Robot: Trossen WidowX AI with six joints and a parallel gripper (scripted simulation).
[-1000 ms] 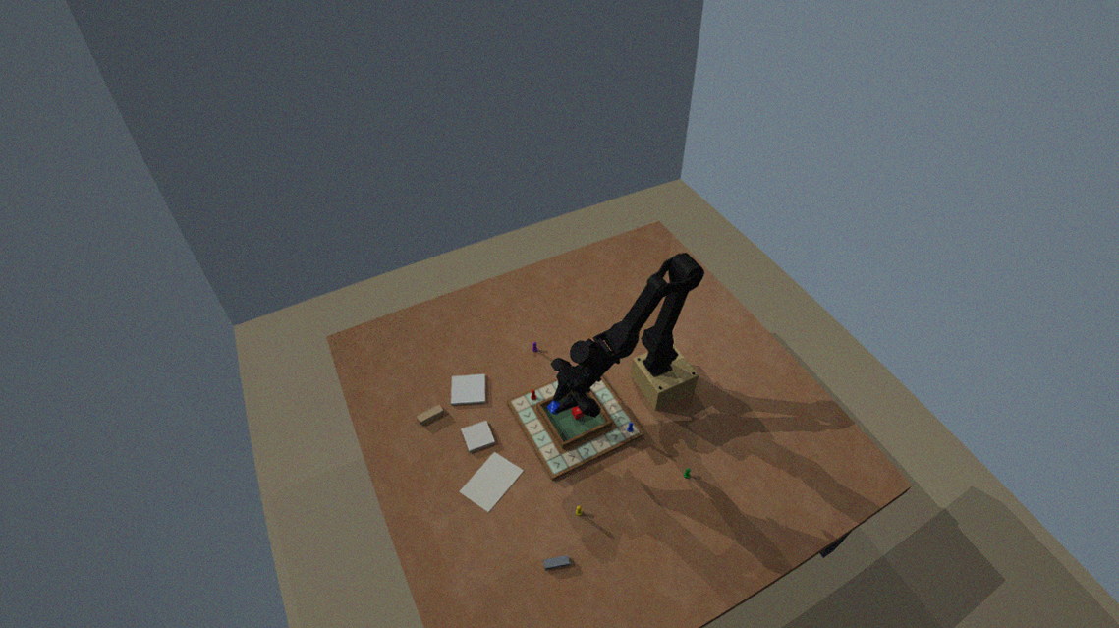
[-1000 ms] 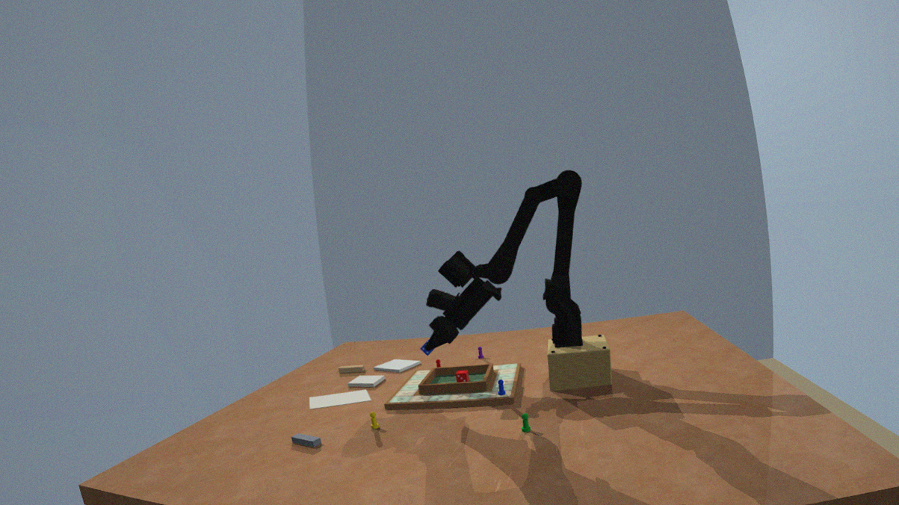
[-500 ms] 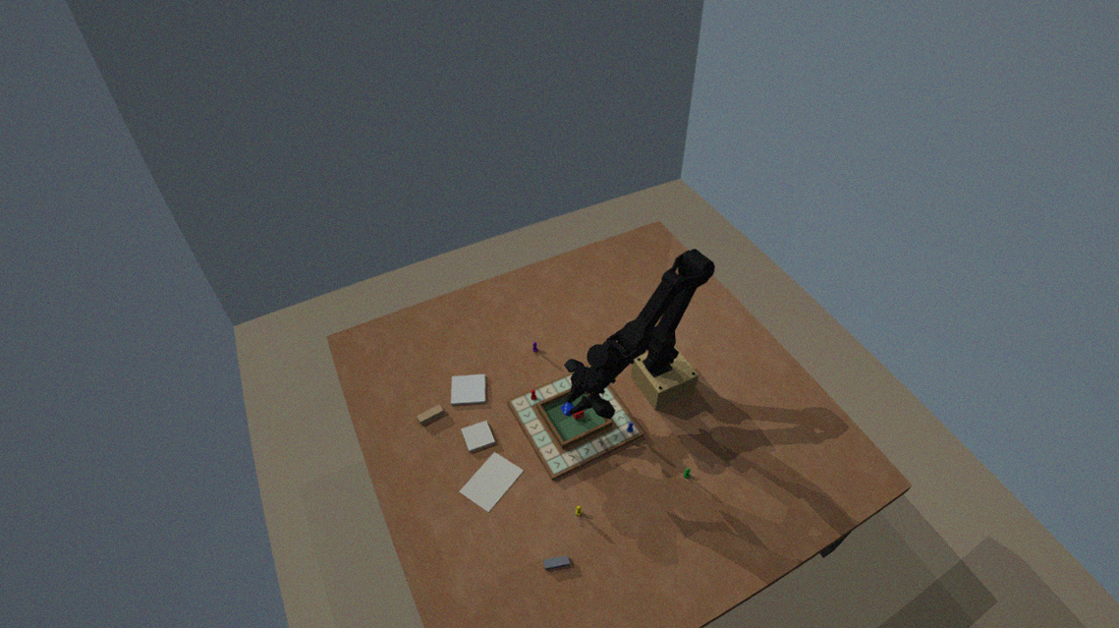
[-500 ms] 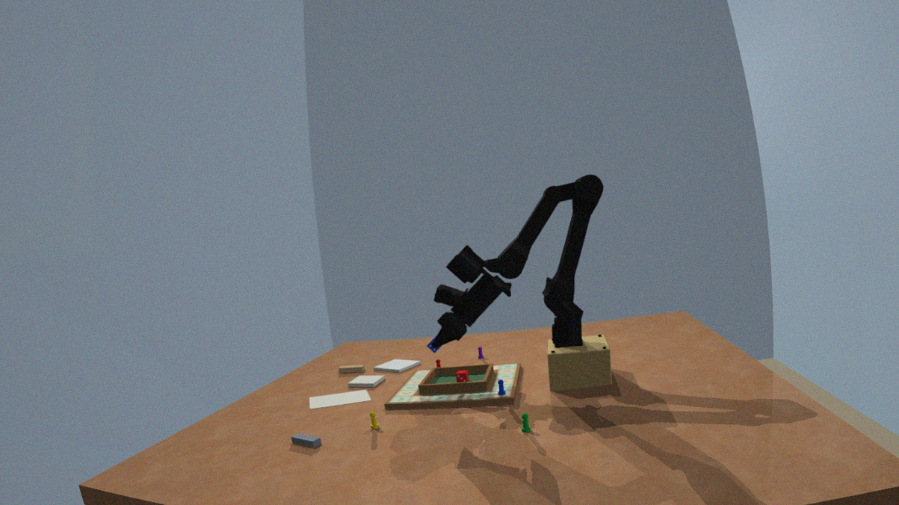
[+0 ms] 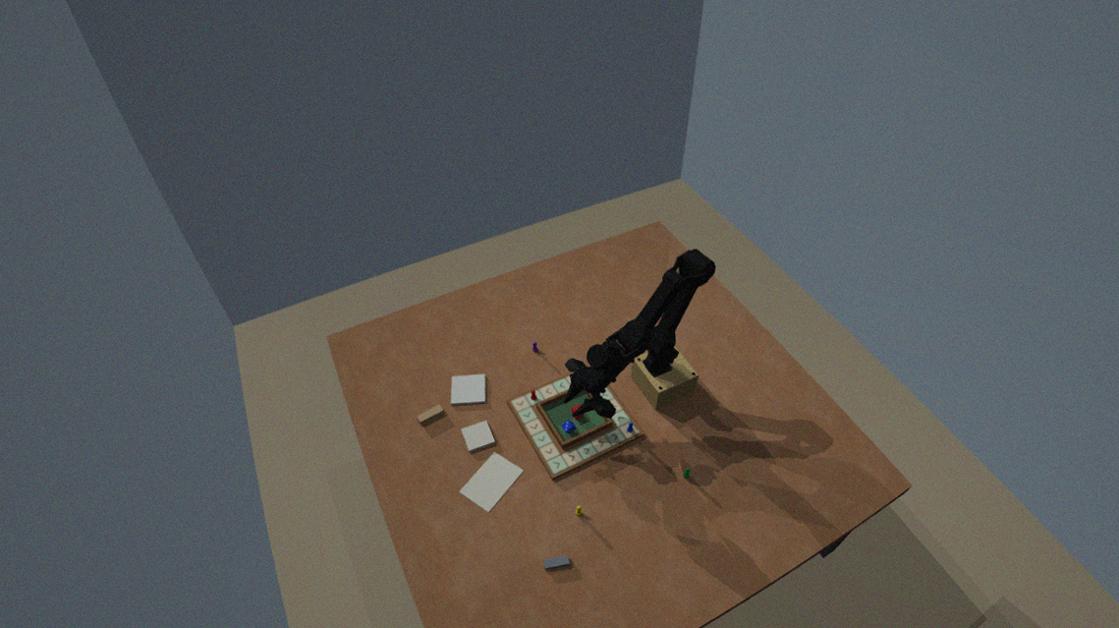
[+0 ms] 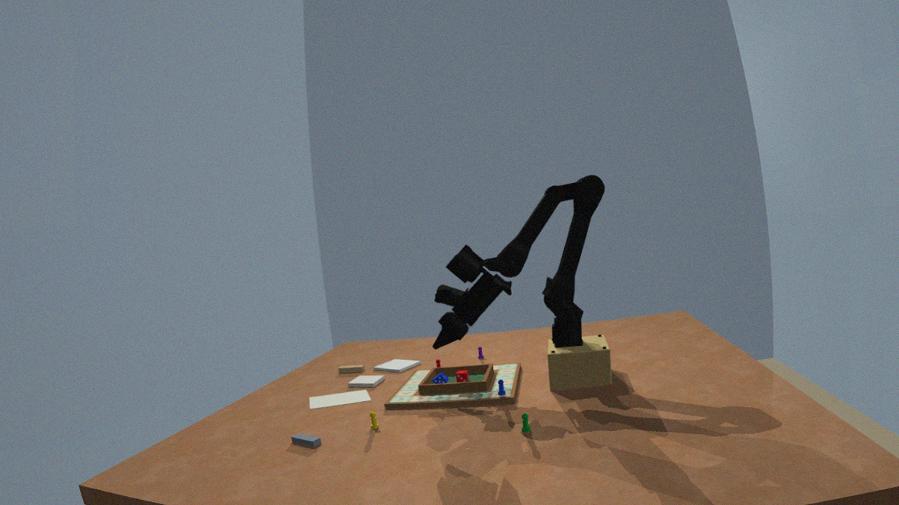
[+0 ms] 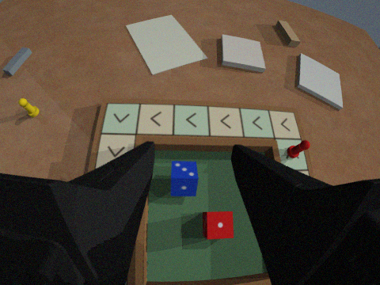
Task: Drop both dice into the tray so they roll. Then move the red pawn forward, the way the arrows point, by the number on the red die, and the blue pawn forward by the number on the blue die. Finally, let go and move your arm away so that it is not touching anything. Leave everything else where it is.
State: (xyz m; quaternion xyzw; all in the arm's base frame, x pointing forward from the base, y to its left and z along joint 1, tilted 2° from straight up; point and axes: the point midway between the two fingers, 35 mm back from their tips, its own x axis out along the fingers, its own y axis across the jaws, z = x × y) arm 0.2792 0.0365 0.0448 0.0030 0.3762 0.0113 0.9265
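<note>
Right now my gripper tip is 140 mm to the left of the red pawn, 90 mm above it and 40 mm short of it. Round my gripper tip: blue pawn (150 mm behind, 90 mm below, 80 mm to the left); green tray (110 mm below, 30 mm to the right, 30 mm behind); yellow pawn (230 mm to the left, 100 mm below, 90 mm ahead).
</note>
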